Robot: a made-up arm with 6 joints.
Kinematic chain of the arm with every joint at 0, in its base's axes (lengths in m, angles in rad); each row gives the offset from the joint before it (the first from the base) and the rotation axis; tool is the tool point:
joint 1: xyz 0 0 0.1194 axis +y
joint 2: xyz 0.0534 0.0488 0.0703 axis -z
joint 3: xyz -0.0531 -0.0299 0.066 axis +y
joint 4: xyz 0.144 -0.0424 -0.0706 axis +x
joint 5: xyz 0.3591 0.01 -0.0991 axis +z
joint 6: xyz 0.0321 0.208 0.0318 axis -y
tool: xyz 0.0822 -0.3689 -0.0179
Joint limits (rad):
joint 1: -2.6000..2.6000
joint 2: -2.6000..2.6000
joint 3: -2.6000..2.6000
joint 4: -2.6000..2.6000
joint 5: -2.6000..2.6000
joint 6: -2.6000..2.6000
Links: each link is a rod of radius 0.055 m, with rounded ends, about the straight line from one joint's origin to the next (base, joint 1, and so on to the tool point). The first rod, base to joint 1, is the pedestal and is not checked.
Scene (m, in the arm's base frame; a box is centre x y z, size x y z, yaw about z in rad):
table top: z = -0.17
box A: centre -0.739 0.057 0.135 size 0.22 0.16 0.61 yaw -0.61
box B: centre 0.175 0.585 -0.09 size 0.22 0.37 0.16 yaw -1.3
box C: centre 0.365 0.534 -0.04 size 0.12 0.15 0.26 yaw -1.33
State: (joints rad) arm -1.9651 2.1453 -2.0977 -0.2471 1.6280 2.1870
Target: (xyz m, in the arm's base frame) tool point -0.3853 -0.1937 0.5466
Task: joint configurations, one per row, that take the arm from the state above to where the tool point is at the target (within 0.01 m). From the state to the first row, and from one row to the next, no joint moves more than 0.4 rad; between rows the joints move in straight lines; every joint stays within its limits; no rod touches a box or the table.
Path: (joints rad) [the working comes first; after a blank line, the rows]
Joints at the target: -0.6860 2.3731 -1.1370 0.0046 2.6000 1.1428
Straight joint move there: touches box A.

1: -1.5816 2.2362 -2.1982 -0.4850 1.8224 2.0963
2: -1.1982 2.3272 -2.2986 -0.7229 2.0168 2.0055
3: -0.8147 2.4181 -2.3991 -0.9608 2.2112 1.9148
4: -0.4313 2.5091 -2.4995 -1.1987 2.4056 1.8241
5: -0.0478 2.6000 -2.6000 -1.4365 2.6000 1.7333
6: -0.0867 2.5145 -2.2580 -1.1420 2.6000 1.7303
7: -0.1256 2.4291 -1.9159 -0.8475 2.6000 1.7273
8: -0.1645 2.3436 -1.5739 -0.5530 2.6000 1.7243
9: -0.2035 2.2582 -1.2318 -0.2585 2.6000 1.7213
10: -0.2424 2.1727 -0.8898 0.0361 2.6000 1.7182
11: -0.2813 2.0872 -0.5477 0.3306 2.6000 1.7152
12: -0.4837 2.2302 -0.8424 0.1676 2.6000 1.4290
13: -0.6860 2.3731 -1.1370 0.0046 2.6000 1.1428

